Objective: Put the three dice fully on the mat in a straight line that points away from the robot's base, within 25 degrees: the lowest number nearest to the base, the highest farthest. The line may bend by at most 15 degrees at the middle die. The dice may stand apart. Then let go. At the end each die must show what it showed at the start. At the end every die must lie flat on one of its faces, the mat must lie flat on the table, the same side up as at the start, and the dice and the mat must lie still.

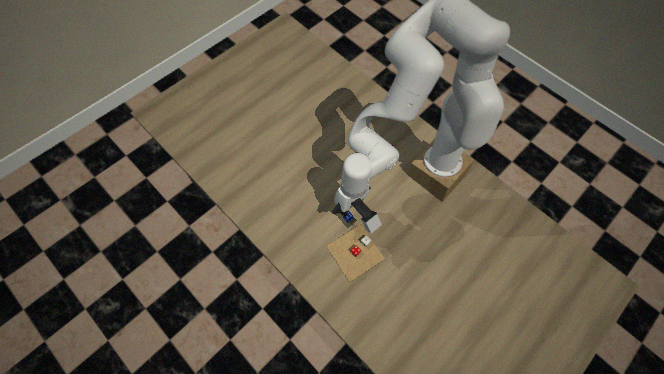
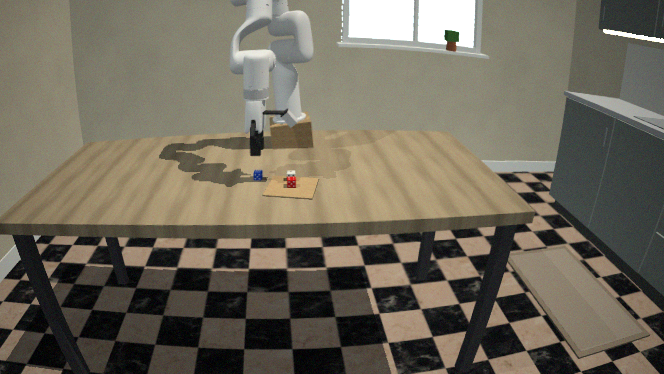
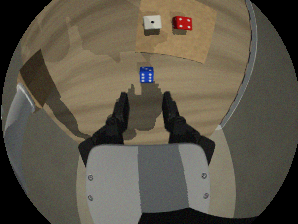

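Observation:
The gripper is visible, both in image 1 and in image 3. A tan mat is likewise present in the pictures.

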